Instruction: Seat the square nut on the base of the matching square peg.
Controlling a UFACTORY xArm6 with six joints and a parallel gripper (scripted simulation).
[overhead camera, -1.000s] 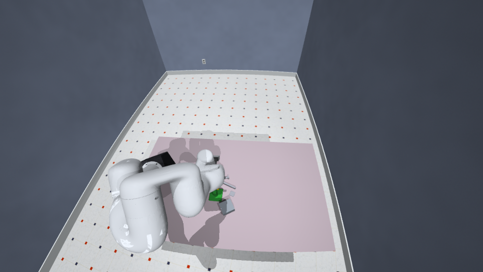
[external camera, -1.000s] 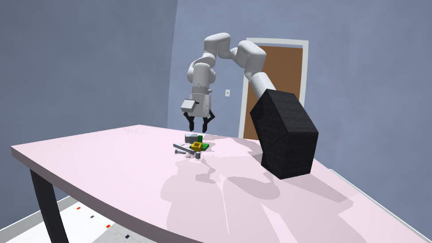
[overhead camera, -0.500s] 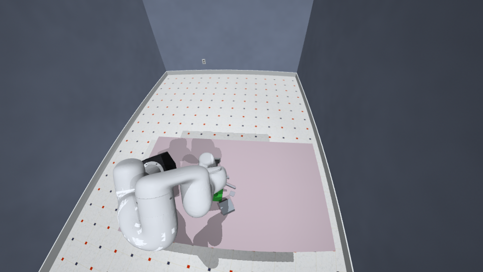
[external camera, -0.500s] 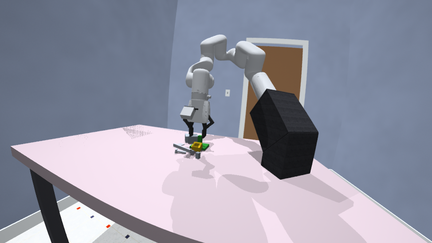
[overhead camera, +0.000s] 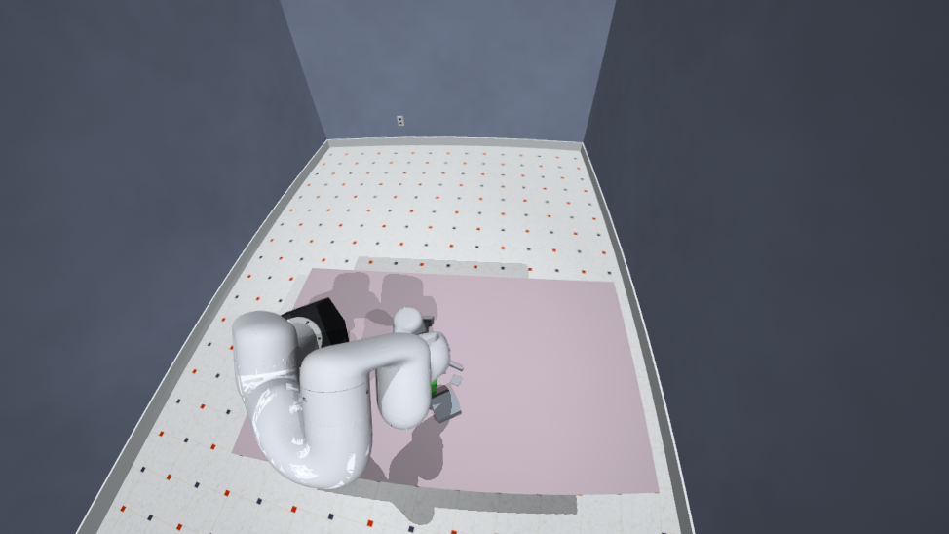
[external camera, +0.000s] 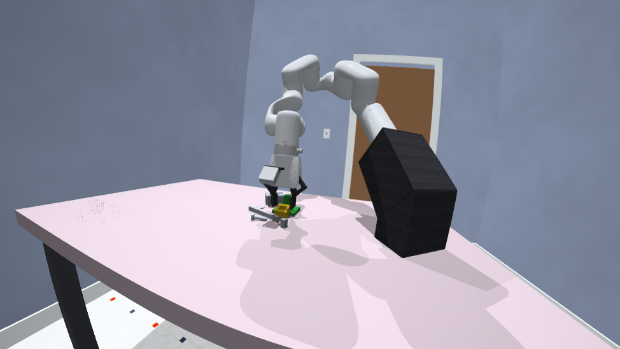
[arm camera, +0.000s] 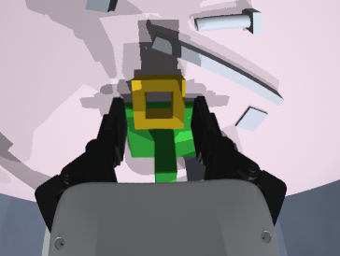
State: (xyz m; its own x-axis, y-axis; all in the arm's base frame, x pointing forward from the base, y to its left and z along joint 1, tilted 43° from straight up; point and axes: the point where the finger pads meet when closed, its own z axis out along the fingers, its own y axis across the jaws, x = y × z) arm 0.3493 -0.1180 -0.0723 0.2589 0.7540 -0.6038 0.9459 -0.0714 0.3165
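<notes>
Now: hand 7 cm short of the long bar, 4 cm above it and 1 cm to the right of it. The rest, counted from my hand: small plate (9 cm ahead, 6 cm to the right, 5 cm below); then bolt (7 cm ahead, 5 cm to the left, 4 cm below); then grey block (14 cm to the right, 5 cm ahead, 3 cm below).
</notes>
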